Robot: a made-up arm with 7 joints.
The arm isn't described. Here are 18 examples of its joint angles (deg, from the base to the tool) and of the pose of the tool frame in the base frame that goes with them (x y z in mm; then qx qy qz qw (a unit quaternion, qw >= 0)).
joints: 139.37 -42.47 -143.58 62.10 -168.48 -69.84 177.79
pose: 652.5 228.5 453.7 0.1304 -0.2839 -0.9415 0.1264
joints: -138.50 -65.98 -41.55 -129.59 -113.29 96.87 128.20
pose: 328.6 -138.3 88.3 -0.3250 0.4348 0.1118 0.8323
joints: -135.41 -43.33 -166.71 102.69 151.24 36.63 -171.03
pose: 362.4 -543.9 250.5 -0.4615 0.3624 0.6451 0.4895
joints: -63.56 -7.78 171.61 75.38 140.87 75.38 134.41
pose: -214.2 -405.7 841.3 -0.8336 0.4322 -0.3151 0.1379
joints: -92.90 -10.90 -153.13 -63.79 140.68 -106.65 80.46
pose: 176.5 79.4 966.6 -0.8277 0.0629 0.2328 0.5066
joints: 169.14 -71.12 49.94 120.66 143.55 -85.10 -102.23
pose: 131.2 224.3 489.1 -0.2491 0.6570 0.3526 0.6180
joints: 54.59 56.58 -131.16 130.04 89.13 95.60 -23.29
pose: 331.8 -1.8 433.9 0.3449 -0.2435 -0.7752 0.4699
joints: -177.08 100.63 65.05 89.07 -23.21 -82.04 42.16
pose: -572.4 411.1 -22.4 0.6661 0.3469 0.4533 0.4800
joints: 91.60 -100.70 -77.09 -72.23 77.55 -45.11 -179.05
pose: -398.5 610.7 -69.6 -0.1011 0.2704 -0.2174 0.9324
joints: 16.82 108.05 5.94 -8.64 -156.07 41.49 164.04
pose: 908.5 -259.0 27.6 0.8457 -0.0852 -0.5166 0.1033
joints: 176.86 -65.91 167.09 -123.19 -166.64 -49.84 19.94
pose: 164.7 -99.5 698.7 0.1724 0.9636 0.2042 0.0120
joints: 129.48 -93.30 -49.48 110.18 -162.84 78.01 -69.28
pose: 545.7 189.5 417.9 -0.2788 -0.6763 0.4133 0.5423
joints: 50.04 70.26 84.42 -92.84 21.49 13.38 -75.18
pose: 645.9 -66.8 440.4 0.7703 -0.1394 -0.4434 0.4365
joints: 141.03 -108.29 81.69 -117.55 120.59 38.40 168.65
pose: 400.7 -132.3 -7.1 -0.5464 -0.1163 -0.4503 0.6965
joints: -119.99 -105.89 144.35 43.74 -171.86 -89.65 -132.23
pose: 462.1 -433.9 -268.6 -0.0813 0.5154 -0.8529 0.0155
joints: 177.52 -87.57 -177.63 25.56 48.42 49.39 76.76
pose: 901.4 -31.3 5.1 -0.1149 -0.3733 -0.5495 0.7386
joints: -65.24 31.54 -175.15 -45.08 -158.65 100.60 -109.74
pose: 322.9 543.7 630.4 -0.2042 -0.0092 0.8757 0.4375
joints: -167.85 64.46 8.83 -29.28 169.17 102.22 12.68
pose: -568.0 129.4 766.2 0.8249 -0.1357 -0.5486 0.0143
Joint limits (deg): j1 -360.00..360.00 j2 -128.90..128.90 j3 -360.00..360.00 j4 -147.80..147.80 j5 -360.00..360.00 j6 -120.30..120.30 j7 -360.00..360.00
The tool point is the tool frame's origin. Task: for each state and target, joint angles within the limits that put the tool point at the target. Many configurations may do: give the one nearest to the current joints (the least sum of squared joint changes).
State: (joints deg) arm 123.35 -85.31 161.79 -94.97 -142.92 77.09 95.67
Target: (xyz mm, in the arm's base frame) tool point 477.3 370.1 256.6
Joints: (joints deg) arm 129.10 -122.32 150.19 -85.32 -143.77 80.56 95.67
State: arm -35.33 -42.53 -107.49 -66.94 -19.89 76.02 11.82
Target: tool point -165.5 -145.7 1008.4
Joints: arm -5.75 -30.31 -153.75 -62.06 -2.50 87.48 11.82
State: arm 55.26 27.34 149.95 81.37 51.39 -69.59 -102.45
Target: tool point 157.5 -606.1 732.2
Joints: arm 47.68 61.72 137.37 66.28 50.66 -71.91 -102.45
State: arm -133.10 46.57 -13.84 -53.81 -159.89 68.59 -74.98
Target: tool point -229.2 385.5 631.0
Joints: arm -137.10 82.98 -19.28 -80.98 -163.02 82.60 -74.98
